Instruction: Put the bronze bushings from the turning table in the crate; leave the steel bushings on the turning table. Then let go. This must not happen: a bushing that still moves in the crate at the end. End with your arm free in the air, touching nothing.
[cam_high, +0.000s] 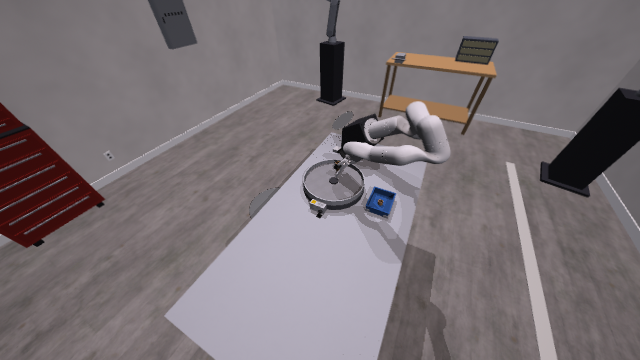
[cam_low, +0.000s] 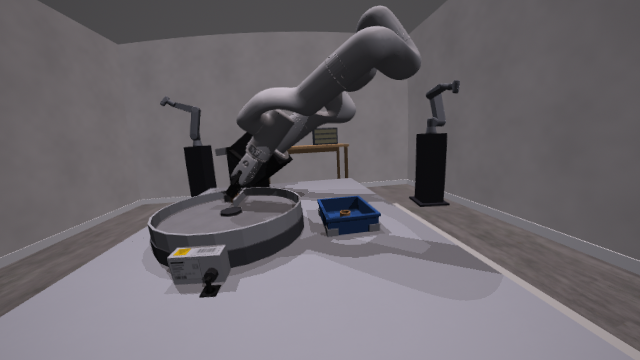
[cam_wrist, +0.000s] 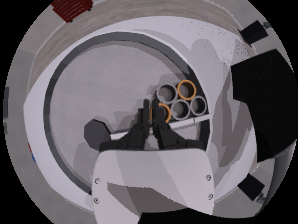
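The blue crate lies 38 cm to the left of my hand, 7 cm below it and 5 cm ahead of it. Round my hand: grey turning table (12 cm ahead, 5 cm below, 4 cm to the left).
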